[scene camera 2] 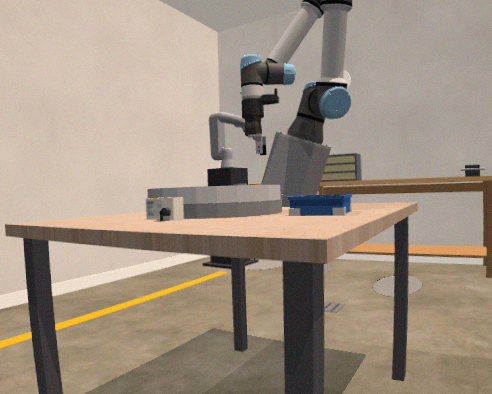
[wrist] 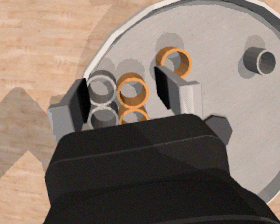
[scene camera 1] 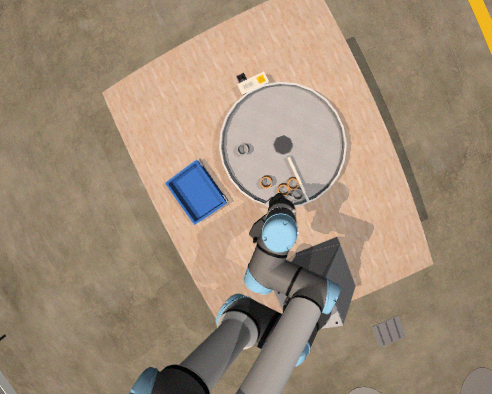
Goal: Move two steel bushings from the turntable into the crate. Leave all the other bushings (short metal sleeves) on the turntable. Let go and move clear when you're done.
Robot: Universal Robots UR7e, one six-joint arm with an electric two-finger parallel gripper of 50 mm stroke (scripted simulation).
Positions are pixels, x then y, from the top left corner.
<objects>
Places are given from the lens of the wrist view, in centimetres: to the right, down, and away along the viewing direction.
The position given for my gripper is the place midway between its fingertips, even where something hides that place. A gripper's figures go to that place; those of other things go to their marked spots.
my gripper [wrist: 121, 86]: -1, -2, 17
steel bushing [wrist: 251, 56]: 16, -8, 30
</objects>
